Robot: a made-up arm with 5 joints.
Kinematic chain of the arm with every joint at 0, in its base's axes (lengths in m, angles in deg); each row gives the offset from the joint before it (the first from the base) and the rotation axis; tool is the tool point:
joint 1: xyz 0 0 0.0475 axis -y
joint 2: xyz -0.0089 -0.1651 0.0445 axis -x
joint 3: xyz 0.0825 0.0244 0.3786 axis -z
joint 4: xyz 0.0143 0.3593 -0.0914 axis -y
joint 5: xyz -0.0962 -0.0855 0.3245 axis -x
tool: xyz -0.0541 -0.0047 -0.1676
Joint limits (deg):
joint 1: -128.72..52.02
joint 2: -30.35..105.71
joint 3: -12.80..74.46
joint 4: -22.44..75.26
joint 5: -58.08..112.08
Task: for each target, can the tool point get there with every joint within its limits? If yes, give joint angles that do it. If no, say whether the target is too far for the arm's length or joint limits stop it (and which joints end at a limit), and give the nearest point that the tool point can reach.
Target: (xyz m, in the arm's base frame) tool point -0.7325 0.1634 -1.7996
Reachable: no: too far | nearest point -0.2145 0.1263 -0.4934 | short by 1.406 m
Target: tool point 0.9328 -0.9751 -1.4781
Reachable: no: too far | nearest point 0.4083 -0.4791 -0.5292 | short by 1.192 m
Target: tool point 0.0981 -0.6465 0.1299
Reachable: no: joint limits stop it (at a limit: joint 2, joint 3) | nearest point 0.3209 -0.2621 0.3171 | short by 0.482 m
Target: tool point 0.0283 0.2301 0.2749
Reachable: yes | joints -40.18 33.68 1.10 33.72 17.55
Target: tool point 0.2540 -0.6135 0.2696
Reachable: no: joint limits stop it (at a limit: joint 2, joint 3) | nearest point 0.3953 -0.3406 0.3932 | short by 0.331 m
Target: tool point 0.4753 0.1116 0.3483
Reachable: yes | joints -51.00 -18.71 27.03 21.29 -30.54
